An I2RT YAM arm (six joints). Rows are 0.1 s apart.
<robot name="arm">
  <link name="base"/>
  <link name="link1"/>
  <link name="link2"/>
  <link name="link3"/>
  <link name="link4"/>
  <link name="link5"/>
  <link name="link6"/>
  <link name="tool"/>
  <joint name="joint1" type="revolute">
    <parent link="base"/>
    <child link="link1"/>
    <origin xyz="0 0 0.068" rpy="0 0 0"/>
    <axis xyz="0 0 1"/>
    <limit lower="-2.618" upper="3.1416"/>
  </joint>
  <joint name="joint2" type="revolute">
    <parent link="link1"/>
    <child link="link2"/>
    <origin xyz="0.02 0.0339 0.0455" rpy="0 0 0"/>
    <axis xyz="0 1 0"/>
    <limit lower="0" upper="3.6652"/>
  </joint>
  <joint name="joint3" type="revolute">
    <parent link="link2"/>
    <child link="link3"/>
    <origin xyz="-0.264 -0.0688 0" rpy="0 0 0"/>
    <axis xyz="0 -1 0"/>
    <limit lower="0" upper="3.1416"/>
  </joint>
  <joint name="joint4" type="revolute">
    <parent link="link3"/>
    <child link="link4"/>
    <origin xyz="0.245 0.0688 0.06" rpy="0 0 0"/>
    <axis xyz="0 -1 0"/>
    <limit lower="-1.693" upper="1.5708"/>
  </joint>
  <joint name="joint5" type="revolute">
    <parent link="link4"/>
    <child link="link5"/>
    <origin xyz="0.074 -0.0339 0.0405" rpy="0 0 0"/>
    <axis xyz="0 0 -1"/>
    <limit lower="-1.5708" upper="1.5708"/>
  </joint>
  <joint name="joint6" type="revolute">
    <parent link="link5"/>
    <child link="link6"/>
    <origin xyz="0.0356 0 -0.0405" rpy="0 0 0"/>
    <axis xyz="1 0 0"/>
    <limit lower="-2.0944" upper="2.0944"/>
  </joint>
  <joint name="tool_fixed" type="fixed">
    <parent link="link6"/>
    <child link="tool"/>
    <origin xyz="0 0 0" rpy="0 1.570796 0"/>
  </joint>
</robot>
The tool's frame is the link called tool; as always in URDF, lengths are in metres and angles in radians.
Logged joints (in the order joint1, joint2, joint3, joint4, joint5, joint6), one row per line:
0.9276 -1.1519 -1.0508 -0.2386 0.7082 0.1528
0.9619 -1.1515 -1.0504 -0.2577 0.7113 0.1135
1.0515 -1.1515 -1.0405 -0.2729 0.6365 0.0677
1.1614 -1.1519 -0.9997 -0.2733 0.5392 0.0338
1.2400 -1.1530 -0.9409 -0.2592 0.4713 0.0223
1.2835 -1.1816 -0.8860 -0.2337 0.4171 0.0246
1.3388 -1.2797 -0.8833 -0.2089 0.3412 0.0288
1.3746 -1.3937 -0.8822 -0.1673 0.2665 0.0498
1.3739 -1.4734 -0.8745 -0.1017 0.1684 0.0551
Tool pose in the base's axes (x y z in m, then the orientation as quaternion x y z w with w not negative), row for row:
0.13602 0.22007 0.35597 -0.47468 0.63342 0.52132 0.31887
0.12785 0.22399 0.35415 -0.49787 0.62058 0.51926 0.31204
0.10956 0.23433 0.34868 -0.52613 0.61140 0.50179 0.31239
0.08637 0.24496 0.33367 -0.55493 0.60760 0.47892 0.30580
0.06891 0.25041 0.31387 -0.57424 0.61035 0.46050 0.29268
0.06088 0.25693 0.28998 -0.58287 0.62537 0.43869 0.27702
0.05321 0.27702 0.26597 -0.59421 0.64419 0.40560 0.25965
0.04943 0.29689 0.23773 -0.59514 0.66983 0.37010 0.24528
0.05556 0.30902 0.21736 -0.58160 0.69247 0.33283 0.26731
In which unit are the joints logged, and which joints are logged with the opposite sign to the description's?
The joints are logged in radians. Opposite sign: joint2, joint3, joint5.
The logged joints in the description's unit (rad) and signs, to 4 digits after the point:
0.9276 1.1519 1.0508 -0.2386 -0.7082 0.1528
0.9619 1.1515 1.0504 -0.2577 -0.7113 0.1135
1.0515 1.1515 1.0405 -0.2729 -0.6365 0.0677
1.1614 1.1519 0.9997 -0.2733 -0.5392 0.0338
1.2400 1.1530 0.9409 -0.2592 -0.4713 0.0223
1.2835 1.1816 0.8860 -0.2337 -0.4171 0.0246
1.3388 1.2797 0.8833 -0.2089 -0.3412 0.0288
1.3746 1.3937 0.8822 -0.1673 -0.2665 0.0498
1.3739 1.4734 0.8745 -0.1017 -0.1684 0.0551

